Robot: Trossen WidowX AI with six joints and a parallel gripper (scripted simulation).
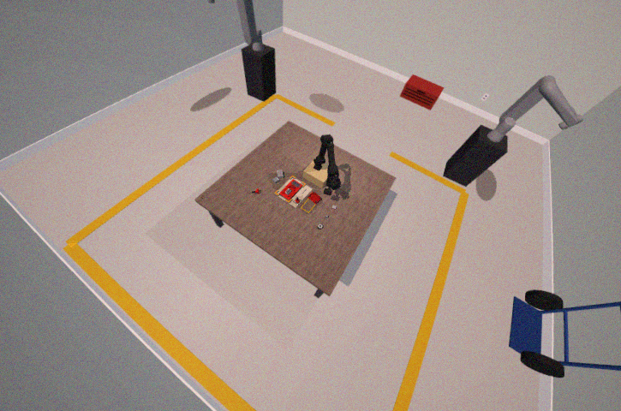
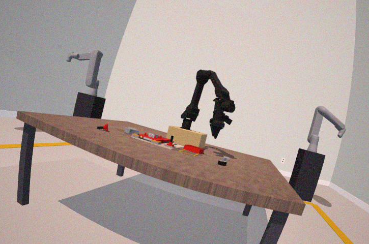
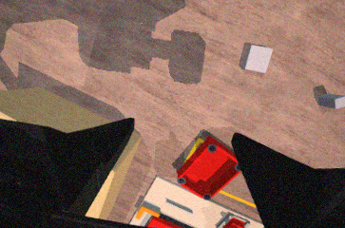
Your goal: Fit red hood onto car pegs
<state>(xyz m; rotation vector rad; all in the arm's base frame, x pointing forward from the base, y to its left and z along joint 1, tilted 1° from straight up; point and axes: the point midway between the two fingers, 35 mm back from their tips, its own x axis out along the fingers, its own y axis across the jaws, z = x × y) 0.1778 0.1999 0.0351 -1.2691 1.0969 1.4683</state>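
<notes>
The red hood lies 8 cm ahead of my gripper tip, 9 cm to the right of it and 9 cm below it. Round my gripper tip: black wheel (29 cm ahead, 8 cm to the left, 9 cm below); then grey engine block (16 cm ahead, 30 cm to the right, 7 cm below).
</notes>
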